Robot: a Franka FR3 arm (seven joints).
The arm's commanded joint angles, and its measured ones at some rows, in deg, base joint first. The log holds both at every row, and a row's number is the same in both.
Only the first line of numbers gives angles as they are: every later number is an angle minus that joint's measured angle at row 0.
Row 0, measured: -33.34 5.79 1.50 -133.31 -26.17 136.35 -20.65
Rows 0 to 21, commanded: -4.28 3.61 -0.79 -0.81 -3.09 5.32 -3.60; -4.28 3.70 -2.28 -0.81 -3.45 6.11 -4.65; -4.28 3.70 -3.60 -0.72 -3.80 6.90 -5.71; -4.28 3.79 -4.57 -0.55 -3.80 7.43 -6.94; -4.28 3.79 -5.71 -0.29 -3.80 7.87 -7.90; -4.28 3.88 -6.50 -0.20 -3.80 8.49 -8.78; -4.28 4.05 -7.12 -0.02 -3.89 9.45 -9.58; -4.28 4.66 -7.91 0.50 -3.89 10.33 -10.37; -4.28 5.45 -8.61 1.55 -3.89 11.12 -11.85; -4.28 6.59 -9.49 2.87 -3.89 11.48 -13.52; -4.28 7.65 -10.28 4.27 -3.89 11.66 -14.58; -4.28 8.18 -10.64 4.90 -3.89 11.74 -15.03; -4.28 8.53 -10.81 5.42 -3.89 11.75 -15.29; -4.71 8.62 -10.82 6.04 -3.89 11.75 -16.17; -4.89 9.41 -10.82 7.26 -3.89 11.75 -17.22; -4.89 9.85 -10.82 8.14 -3.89 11.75 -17.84; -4.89 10.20 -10.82 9.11 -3.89 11.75 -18.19; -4.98 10.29 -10.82 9.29 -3.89 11.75 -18.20; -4.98 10.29 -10.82 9.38 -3.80 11.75 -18.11; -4.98 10.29 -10.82 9.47 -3.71 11.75 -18.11; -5.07 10.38 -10.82 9.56 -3.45 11.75 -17.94; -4.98 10.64 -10.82 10.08 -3.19 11.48 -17.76
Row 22, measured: -3.91 8.37 -11.26 8.43 -2.87 10.31 -17.41
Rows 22 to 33, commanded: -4.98 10.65 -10.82 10.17 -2.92 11.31 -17.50; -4.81 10.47 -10.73 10.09 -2.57 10.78 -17.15; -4.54 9.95 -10.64 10.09 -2.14 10.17 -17.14; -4.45 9.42 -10.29 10.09 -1.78 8.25 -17.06; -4.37 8.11 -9.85 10.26 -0.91 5.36 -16.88; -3.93 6.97 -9.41 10.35 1.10 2.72 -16.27; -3.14 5.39 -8.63 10.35 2.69 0.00 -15.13; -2.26 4.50 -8.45 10.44 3.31 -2.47 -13.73; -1.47 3.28 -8.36 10.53 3.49 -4.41 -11.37; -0.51 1.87 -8.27 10.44 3.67 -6.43 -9.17; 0.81 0.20 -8.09 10.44 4.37 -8.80 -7.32; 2.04 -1.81 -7.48 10.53 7.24 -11.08 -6.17
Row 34, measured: -1.25 4.18 -8.28 11.24 2.75 -4.37 -10.73
